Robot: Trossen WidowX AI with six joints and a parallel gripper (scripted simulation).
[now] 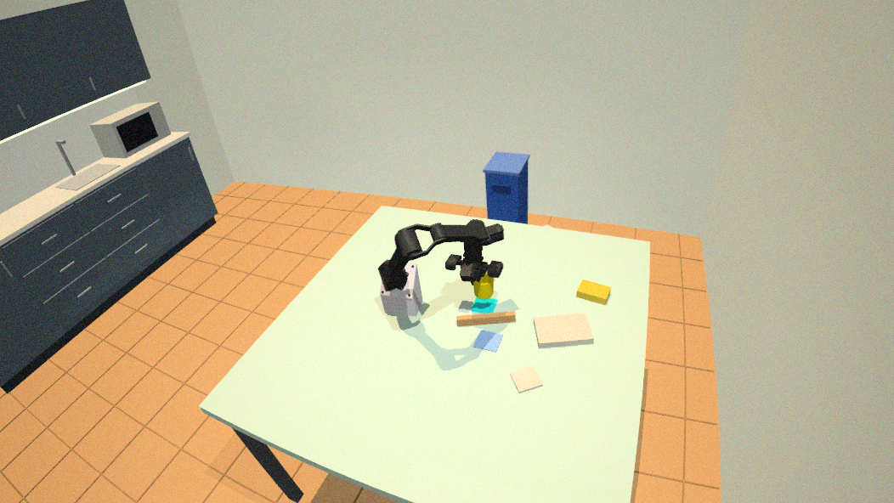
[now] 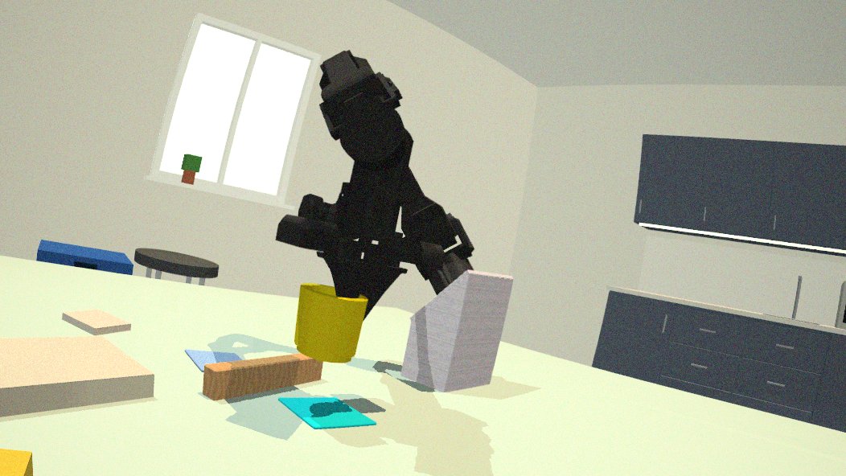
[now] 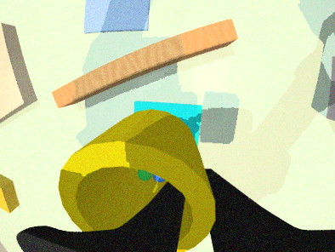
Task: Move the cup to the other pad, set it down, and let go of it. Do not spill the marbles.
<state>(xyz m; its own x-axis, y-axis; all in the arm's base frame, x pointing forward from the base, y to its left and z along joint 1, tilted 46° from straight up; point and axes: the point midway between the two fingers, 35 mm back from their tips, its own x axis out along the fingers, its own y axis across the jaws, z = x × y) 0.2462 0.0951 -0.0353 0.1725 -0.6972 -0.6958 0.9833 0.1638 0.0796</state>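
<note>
Now: gripper tip 110 mm above the cyan pad, 20 mm short of it and 10 mm to the right of it. The rest, counted from my gripper tip: large beige slab: 320 mm ahead, 90 mm below, 30 mm to the right; yellow cup: 20 mm ahead; wooden block: 90 mm below, 60 mm to the right, 60 mm ahead.
</note>
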